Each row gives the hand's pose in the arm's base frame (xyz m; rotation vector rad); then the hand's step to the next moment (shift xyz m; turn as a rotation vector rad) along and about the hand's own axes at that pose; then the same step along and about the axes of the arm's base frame.
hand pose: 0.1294 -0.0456 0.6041 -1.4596 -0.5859 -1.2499
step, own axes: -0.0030 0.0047 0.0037 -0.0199 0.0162 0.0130
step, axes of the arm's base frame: 0.0045 0.0028 -0.0041 0.0124 0.0122 -0.0229
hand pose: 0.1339 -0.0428 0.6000 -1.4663 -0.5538 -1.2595
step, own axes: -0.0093 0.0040 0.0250 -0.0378 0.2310 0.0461
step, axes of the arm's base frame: 0.0104 0.0240 -0.0067 0.2030 -0.0210 -0.1235
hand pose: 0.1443 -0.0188 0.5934 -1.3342 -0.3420 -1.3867
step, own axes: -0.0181 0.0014 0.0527 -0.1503 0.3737 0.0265
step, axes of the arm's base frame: 0.0229 0.0508 0.0011 0.2806 -0.0287 -0.2888
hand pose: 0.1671 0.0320 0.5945 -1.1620 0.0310 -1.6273
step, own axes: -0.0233 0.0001 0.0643 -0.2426 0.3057 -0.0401
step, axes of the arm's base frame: 0.0426 0.0503 0.0182 0.1798 0.0351 -0.3469
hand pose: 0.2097 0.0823 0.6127 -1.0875 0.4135 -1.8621
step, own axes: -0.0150 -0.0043 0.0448 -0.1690 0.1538 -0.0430
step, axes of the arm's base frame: 0.0373 0.0215 0.0200 0.0810 0.0535 -0.2113
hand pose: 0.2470 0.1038 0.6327 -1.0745 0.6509 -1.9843
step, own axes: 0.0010 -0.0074 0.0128 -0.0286 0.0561 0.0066
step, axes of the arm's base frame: 0.0077 0.0025 0.0124 0.0372 -0.0091 -0.0504
